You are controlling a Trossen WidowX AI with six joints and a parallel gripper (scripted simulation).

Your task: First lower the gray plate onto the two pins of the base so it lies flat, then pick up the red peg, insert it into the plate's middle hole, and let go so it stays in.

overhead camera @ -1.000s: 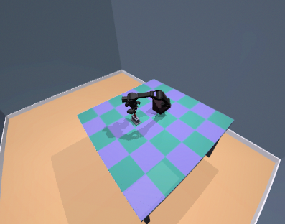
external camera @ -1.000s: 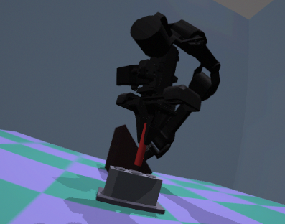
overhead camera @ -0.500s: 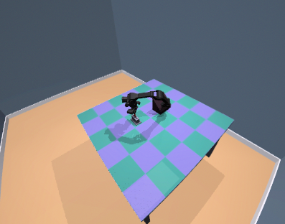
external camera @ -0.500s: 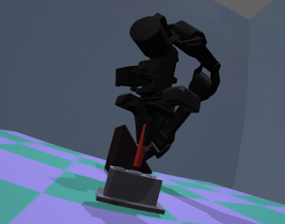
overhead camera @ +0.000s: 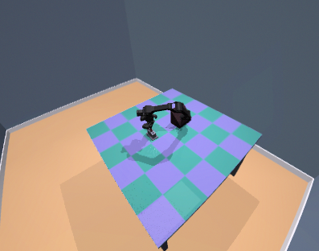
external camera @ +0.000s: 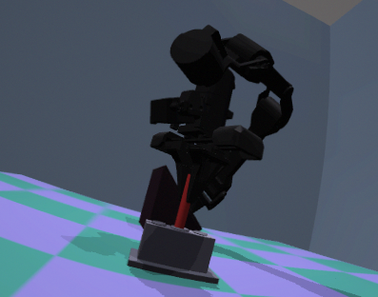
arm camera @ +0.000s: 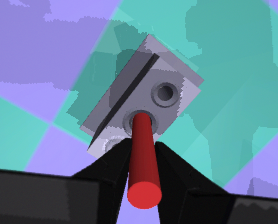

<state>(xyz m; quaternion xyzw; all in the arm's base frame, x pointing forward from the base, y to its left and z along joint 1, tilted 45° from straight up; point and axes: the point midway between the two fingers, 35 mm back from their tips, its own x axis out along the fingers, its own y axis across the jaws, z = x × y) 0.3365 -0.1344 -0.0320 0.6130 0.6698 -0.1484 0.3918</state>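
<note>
My gripper tip is now right at the red peg. From my gripper tip the other things lie so: base: 90 mm below; then gray plate: 50 mm below.
</note>
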